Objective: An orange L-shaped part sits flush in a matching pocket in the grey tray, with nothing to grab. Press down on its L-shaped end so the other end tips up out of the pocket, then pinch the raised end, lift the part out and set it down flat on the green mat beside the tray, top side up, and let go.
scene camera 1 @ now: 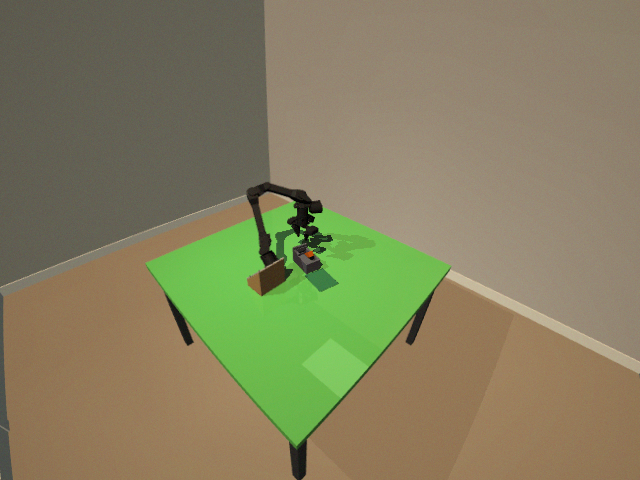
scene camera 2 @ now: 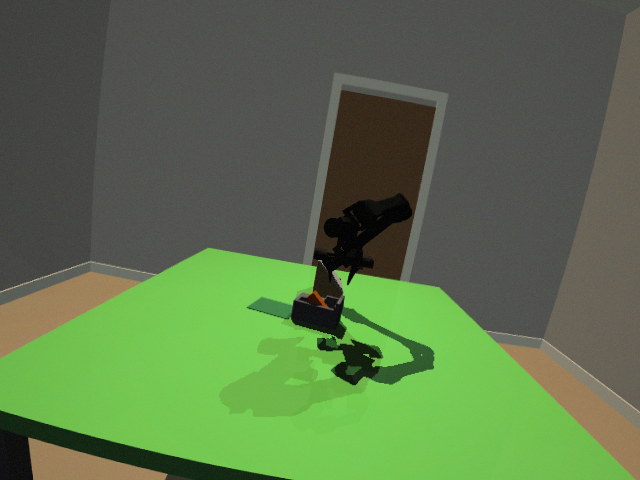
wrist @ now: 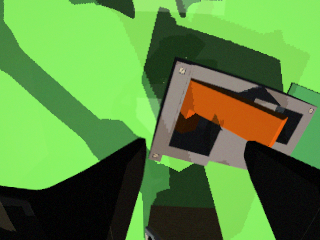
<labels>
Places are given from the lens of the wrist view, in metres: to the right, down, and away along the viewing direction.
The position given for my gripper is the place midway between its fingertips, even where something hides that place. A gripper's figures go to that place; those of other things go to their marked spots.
my gripper [wrist: 195, 147]: 0.02, 0.01, 0.10
orange L-shaped part [wrist: 245, 118]: 0.07, 0.00, 0.15
</labels>
